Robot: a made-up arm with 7 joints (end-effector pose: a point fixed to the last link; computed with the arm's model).
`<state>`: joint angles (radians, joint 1 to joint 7).
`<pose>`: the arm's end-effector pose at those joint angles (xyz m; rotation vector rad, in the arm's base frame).
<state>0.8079 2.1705 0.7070 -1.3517 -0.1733 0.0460 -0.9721</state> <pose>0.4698 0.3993 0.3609 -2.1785 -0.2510 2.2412</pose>
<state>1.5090 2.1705 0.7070 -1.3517 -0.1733 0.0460 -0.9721</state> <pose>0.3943 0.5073 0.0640 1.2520 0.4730 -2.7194</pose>
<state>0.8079 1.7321 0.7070 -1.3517 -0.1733 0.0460 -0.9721</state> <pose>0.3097 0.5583 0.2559 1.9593 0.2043 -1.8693</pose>
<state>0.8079 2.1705 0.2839 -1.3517 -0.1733 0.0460 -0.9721</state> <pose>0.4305 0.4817 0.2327 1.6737 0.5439 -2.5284</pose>
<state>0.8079 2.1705 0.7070 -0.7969 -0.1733 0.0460 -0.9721</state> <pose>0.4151 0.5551 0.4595 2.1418 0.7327 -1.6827</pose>
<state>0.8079 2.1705 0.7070 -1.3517 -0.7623 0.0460 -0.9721</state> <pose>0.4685 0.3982 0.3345 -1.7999 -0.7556 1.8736</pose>
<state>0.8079 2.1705 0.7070 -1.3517 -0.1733 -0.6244 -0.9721</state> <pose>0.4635 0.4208 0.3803 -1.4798 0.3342 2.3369</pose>
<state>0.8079 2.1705 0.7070 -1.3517 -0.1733 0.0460 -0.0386</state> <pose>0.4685 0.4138 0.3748 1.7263 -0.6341 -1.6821</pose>
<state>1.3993 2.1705 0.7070 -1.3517 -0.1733 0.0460 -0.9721</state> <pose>0.4205 0.4920 0.1061 1.4066 0.4426 -2.6683</pose>
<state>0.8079 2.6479 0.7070 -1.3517 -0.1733 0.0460 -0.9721</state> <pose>0.5865 0.1571 0.3915 -1.7708 -0.2271 1.9790</pose>
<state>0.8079 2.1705 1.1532 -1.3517 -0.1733 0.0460 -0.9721</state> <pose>0.4408 0.3221 0.5049 -2.5187 0.0779 1.7453</pose>
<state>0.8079 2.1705 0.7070 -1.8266 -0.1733 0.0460 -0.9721</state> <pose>0.4330 0.2595 0.2809 -1.7464 0.2202 2.2482</pose>
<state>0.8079 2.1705 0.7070 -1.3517 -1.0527 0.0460 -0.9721</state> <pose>0.4675 0.4032 0.3223 -1.5966 -0.9481 1.6730</pose>
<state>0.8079 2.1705 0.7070 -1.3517 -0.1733 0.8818 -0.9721</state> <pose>0.4999 0.3853 0.3453 2.2206 0.8669 -1.2986</pose>
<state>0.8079 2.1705 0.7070 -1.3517 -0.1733 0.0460 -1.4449</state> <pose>0.4697 0.3981 0.3505 -1.8655 -0.6833 1.9721</pose>
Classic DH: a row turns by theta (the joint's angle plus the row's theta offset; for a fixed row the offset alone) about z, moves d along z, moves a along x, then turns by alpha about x. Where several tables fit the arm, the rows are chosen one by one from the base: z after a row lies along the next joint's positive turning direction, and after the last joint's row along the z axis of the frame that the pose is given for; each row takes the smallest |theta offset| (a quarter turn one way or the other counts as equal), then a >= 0, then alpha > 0; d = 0 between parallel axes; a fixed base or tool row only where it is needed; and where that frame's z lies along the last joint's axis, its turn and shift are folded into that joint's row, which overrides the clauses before.
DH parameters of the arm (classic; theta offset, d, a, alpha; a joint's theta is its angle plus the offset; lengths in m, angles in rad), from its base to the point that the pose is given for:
base (fixed): 0 0.1573 0 -1.2217
joint 1: -1.5708 0.0044 0.012 -1.5708
joint 2: 1.2217 0.01 0.01 1.5708
joint 3: 1.5708 -0.45 0.03 -1.5708
joint 4: 0 -0.02 -0.02 1.5708
joint 5: 0 -0.39 0 -1.5708
joint 6: 0 0.02 0.01 1.5708
joint 7: -1.1071 0 -0.0224 0
tool (fixed): 1.1071 0.04 0 0

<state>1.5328 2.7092 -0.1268 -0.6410 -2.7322 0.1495 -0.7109</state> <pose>0.4765 0.6377 0.1719 0.7899 -0.7538 0.2670</pose>
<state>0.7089 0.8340 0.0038 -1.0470 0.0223 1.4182 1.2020</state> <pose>-0.0716 0.4911 -0.3585 1.3509 0.4615 1.1259</pose>
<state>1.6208 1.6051 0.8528 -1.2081 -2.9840 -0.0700 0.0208</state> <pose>0.0237 0.6880 0.1007 -0.0655 -1.4003 1.8418</pose>
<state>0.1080 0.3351 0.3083 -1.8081 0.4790 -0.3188 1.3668</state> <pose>0.3386 0.2341 -0.2266 -1.3128 -1.8909 1.0143</pose>
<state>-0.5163 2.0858 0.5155 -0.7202 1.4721 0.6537 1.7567</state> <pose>0.0755 0.5561 0.7000 -1.5176 -1.9269 1.5371</pose>
